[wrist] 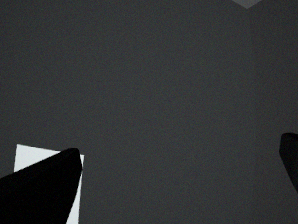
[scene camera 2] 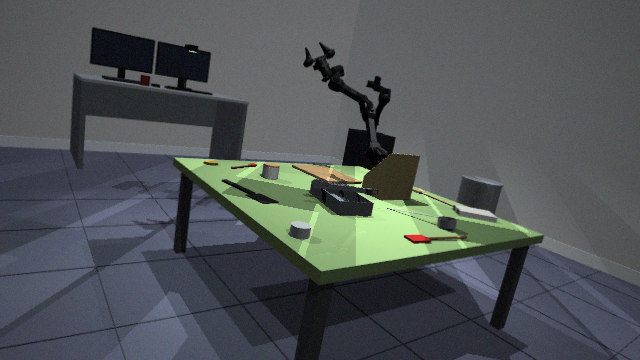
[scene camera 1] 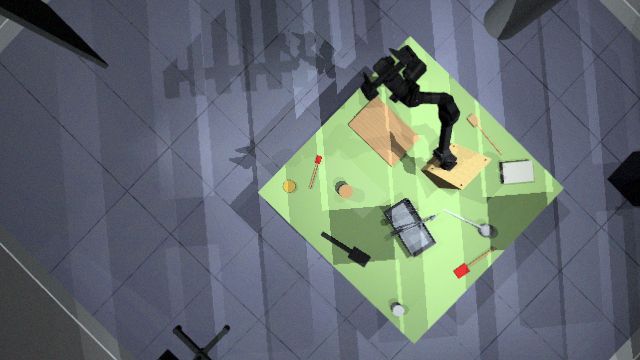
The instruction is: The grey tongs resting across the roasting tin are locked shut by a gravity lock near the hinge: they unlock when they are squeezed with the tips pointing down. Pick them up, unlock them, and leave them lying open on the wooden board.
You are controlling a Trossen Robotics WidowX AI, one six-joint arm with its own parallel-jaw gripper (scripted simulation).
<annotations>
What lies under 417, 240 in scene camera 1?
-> A roasting tin.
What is my gripper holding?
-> Nothing.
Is my gripper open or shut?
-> Open.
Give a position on a roasting tin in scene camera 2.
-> At 341, 202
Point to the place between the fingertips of my gripper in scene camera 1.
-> At 376, 61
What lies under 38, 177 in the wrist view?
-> My gripper.
</annotations>
